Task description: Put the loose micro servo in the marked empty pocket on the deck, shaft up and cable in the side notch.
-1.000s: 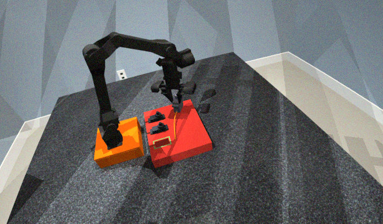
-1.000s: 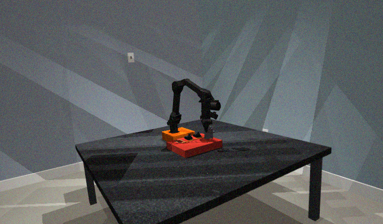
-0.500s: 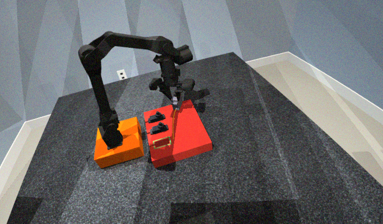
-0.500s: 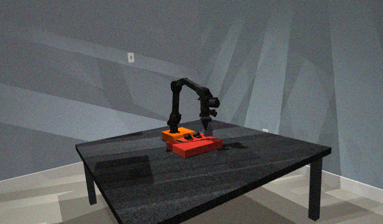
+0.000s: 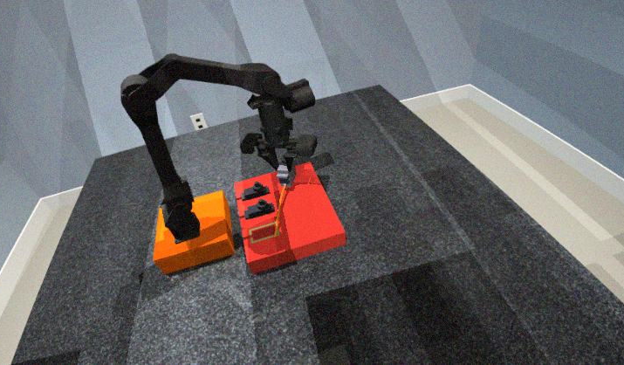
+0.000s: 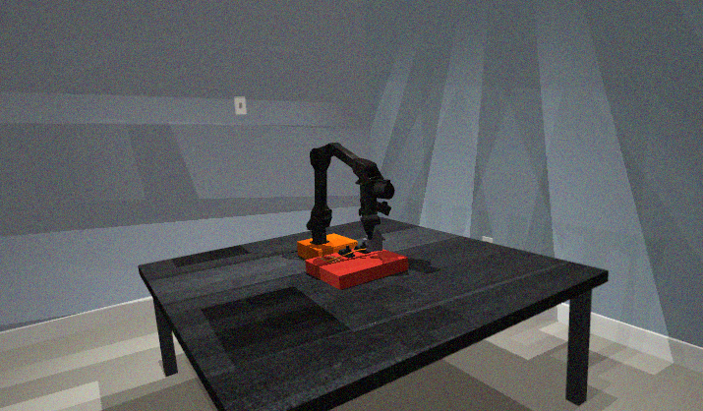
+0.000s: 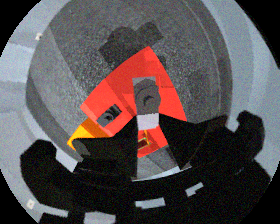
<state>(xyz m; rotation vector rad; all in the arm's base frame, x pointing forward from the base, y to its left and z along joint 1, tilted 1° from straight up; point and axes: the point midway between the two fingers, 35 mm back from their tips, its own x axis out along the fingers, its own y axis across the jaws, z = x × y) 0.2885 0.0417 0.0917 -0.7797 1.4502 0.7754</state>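
The red robot deck is 10 cm below my gripper tip, 5 cm to the right of it and 1 cm ahead of it.
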